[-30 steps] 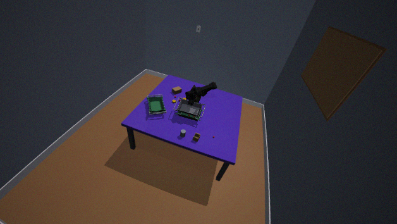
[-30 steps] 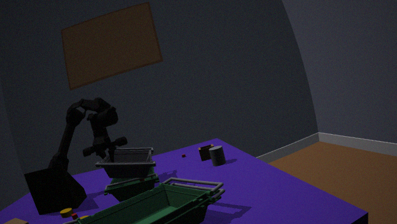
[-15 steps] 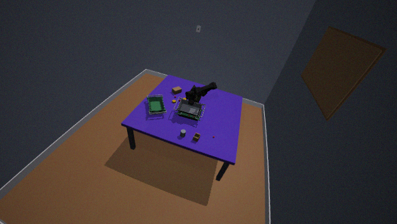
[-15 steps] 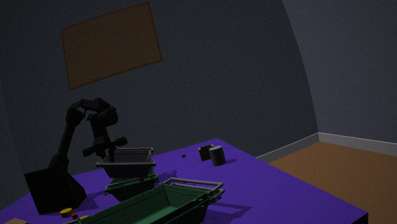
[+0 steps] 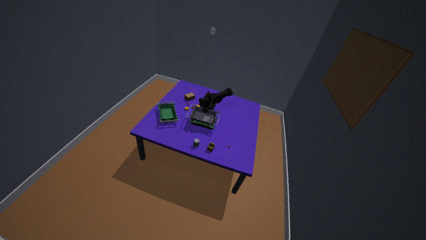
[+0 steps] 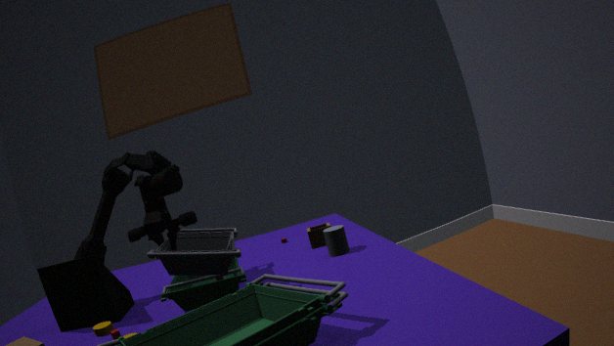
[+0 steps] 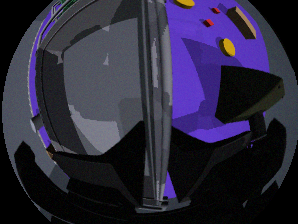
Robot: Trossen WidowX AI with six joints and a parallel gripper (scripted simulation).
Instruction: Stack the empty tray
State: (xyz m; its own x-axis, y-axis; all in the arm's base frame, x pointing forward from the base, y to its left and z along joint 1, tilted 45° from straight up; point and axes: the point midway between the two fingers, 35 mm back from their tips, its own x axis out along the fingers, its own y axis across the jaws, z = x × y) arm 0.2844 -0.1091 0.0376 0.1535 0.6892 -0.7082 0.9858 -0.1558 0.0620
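Right now my gripper tip is 8 cm short of the grey tray, 1 cm to the left of it and 2 cm below it. From my gripper tip the other things lie so: tan block (36 cm behind, 27 cm to the right, 8 cm below); then red block (35 cm ahead, 34 cm to the left, 10 cm below).
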